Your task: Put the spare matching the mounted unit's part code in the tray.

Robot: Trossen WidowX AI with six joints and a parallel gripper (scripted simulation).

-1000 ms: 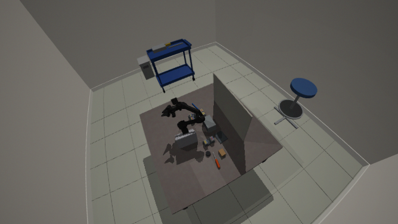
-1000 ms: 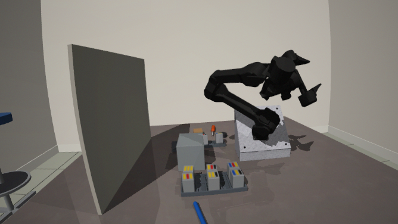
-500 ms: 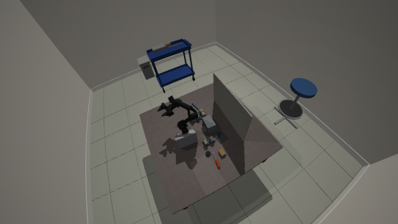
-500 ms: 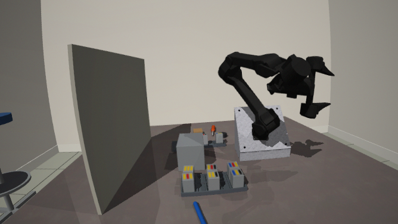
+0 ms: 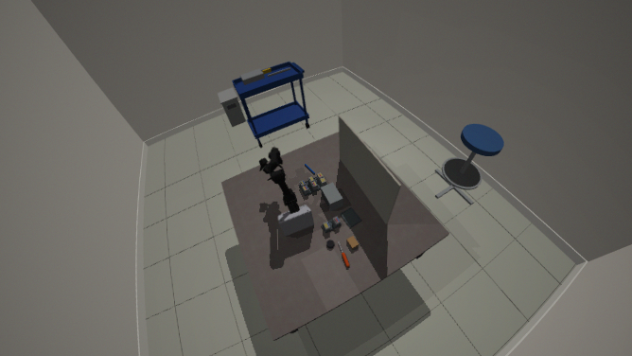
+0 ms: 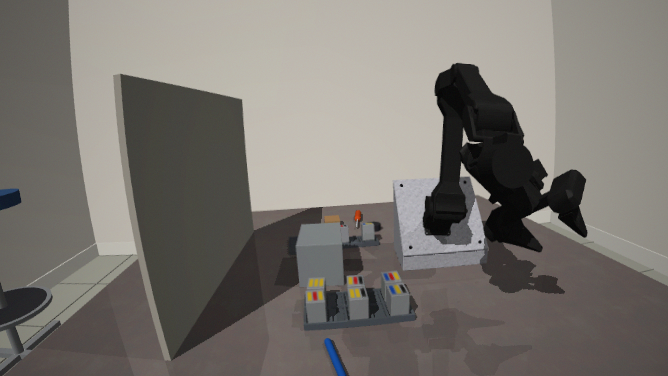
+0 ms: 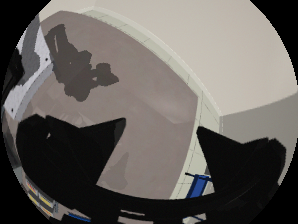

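My gripper tip is 340 mm short of the grey spare, 120 mm above it and 80 mm to the left of it. The rest, counted from my gripper tip: rack 340 mm ahead, 150 mm below, 110 mm to the right; then grey mounted unit 430 mm ahead, 280 mm to the right, 110 mm below; then blue rod 360 mm ahead, 150 mm below, 70 mm to the left.
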